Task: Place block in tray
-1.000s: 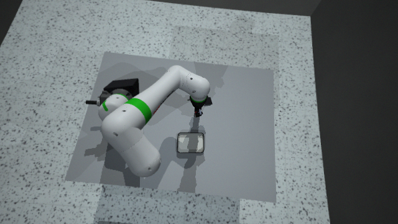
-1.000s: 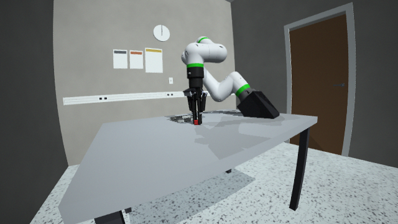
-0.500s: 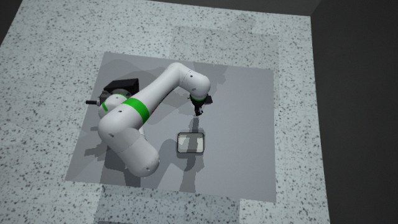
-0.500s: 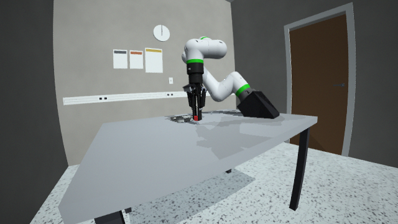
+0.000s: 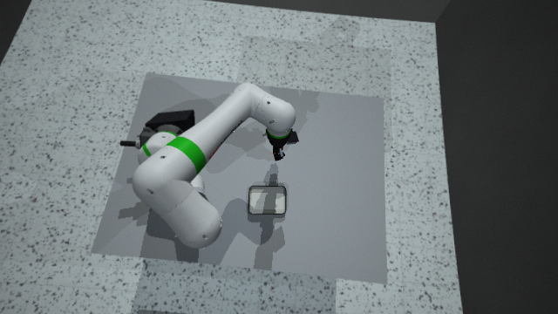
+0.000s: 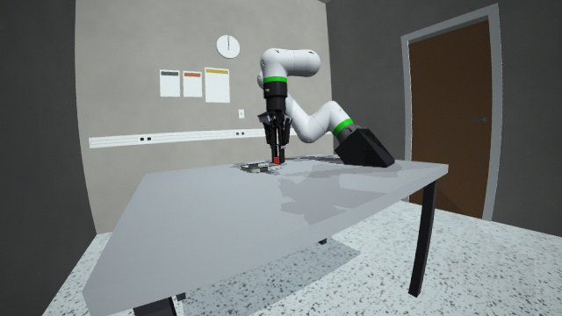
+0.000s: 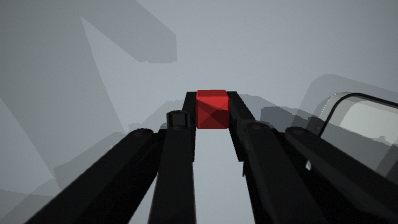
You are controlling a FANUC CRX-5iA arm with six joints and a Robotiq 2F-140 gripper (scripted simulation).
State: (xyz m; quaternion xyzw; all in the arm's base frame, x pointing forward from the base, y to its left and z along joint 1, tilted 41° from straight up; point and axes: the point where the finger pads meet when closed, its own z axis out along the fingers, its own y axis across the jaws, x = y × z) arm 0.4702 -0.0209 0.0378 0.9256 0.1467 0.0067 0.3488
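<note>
My gripper is now 200 mm to the left of the white tray, 70 mm above it and 40 mm past it. Also, from my hand: red block (20 mm below).
</note>
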